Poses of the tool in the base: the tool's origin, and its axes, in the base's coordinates. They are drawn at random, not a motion.
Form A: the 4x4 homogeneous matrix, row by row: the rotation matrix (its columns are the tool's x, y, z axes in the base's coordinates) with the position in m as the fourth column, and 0 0 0 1 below. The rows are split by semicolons.
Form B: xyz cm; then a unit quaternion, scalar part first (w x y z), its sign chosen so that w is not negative. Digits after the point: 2 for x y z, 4 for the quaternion. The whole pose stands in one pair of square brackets.
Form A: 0.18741, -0.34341, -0.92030, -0.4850; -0.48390, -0.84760, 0.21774, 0.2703; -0.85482, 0.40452, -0.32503, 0.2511; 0, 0, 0, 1
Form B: [-48.50, 27.03, 25.11, 0.0608, 0.7681, -0.2693, -0.5777]
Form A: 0.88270, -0.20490, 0.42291, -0.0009; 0.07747, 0.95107, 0.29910, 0.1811; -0.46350, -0.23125, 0.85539, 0.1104; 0, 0, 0, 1
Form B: [-0.09, 18.11, 11.04, 0.9604, -0.1381, 0.2307, 0.0735]
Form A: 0.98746, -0.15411, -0.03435, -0.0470; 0.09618, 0.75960, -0.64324, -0.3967; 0.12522, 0.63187, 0.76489, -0.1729; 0, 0, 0, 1
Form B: [-4.70, -39.67, -17.29, 0.9370, 0.3402, -0.0426, 0.0668]
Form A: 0.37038, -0.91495, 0.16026, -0.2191; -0.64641, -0.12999, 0.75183, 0.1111; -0.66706, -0.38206, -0.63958, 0.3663; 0, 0, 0, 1
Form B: [-21.91, 11.11, 36.63, 0.3876, -0.7314, 0.5337, 0.1732]
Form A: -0.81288, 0.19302, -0.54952, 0.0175; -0.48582, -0.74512, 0.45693, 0.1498; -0.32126, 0.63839, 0.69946, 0.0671; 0, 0, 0, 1
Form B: [1.75, 14.98, 6.71, 0.1881, 0.2412, -0.3034, -0.9024]
